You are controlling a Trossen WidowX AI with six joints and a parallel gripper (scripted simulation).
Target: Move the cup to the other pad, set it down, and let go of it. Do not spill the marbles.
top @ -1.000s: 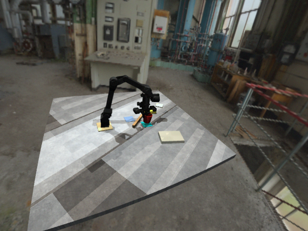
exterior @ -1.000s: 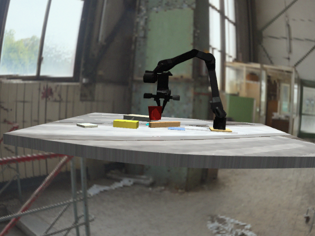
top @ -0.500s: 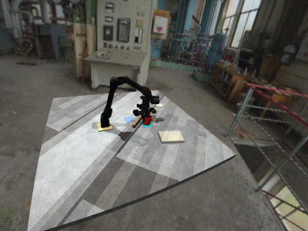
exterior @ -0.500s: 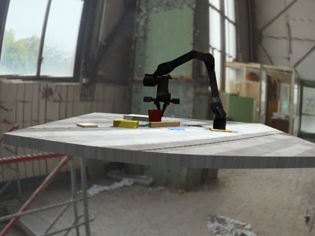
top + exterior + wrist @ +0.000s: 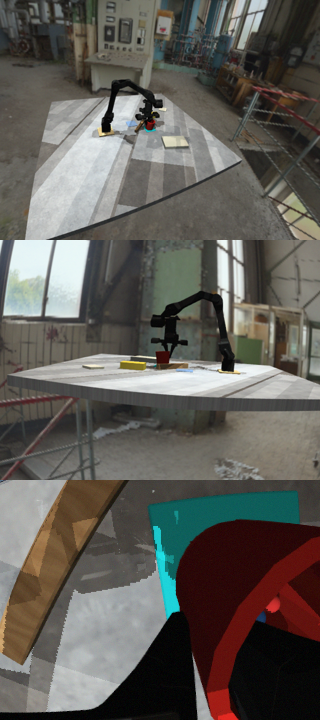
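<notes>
Right now my gripper tip is 30 mm short of the red cup. The rest, counted from my gripper tip: blue marble 40 mm ahead, 10 mm to the right, 30 mm below; red marble 40 mm ahead, 10 mm to the right, 30 mm below; cyan pad 30 mm ahead, 10 mm to the left, 50 mm below.
</notes>
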